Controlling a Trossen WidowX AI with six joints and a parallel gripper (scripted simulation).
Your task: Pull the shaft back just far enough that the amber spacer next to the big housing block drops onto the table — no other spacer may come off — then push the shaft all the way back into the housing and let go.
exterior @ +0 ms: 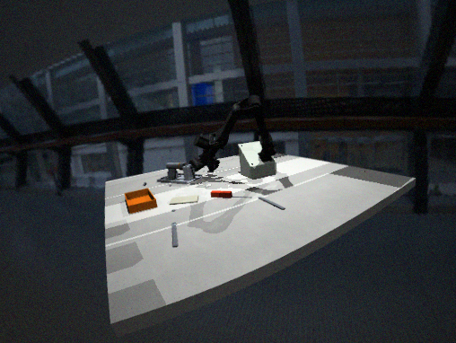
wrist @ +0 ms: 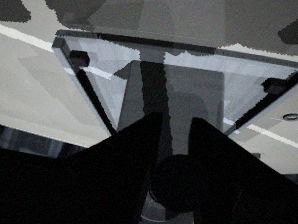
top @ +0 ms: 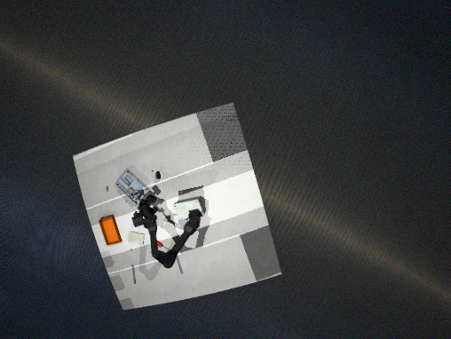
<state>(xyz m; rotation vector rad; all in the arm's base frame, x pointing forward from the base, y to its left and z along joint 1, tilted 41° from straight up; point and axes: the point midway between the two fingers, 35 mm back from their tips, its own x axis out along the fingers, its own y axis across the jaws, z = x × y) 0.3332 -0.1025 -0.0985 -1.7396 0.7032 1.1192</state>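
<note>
Right now my gripper tip is 40 mm short of the thin shaft, 50 mm to the left of it and 30 mm below it. Also, from my gripper tip: cream card (150 mm ahead, 260 mm to the left, 50 mm below); dark object (150 mm behind, 140 mm to the right, 30 mm below); spacer (60 mm ahead, 90 mm to the right, 20 mm above).
</note>
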